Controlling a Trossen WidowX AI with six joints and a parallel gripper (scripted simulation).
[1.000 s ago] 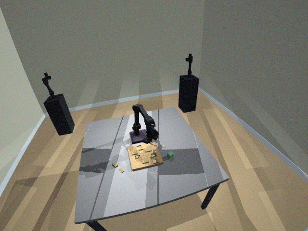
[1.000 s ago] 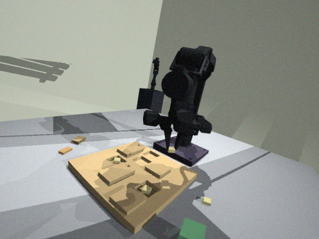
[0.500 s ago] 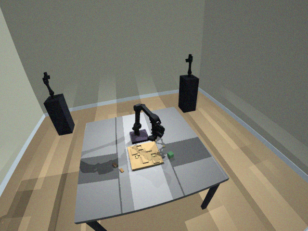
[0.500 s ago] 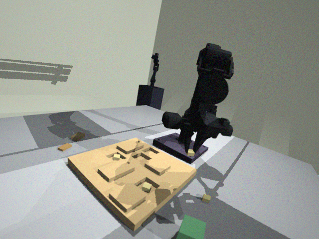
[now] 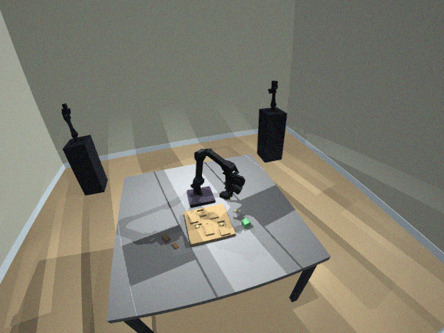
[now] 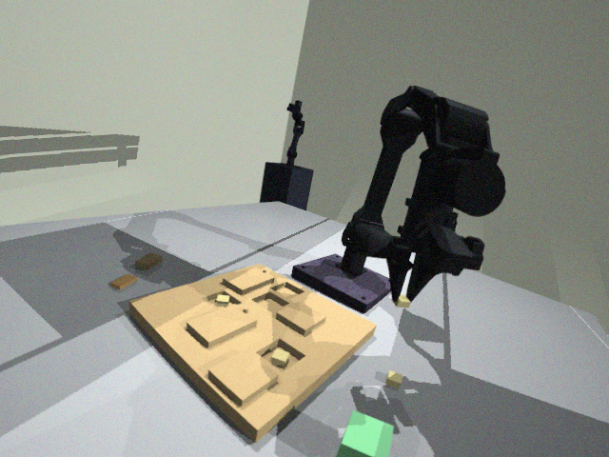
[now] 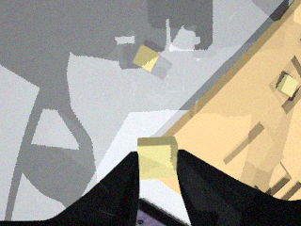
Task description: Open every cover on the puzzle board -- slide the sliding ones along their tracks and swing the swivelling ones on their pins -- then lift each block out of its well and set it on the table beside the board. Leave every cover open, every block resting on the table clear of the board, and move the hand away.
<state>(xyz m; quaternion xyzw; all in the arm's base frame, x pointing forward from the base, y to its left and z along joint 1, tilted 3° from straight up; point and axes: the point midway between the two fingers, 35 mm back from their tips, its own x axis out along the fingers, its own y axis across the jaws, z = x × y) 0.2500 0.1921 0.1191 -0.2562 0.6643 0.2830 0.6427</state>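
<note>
Now: gripper tip 18 cm short of the green cube, 5 cm to the right of it and 9 cm above it.
</note>
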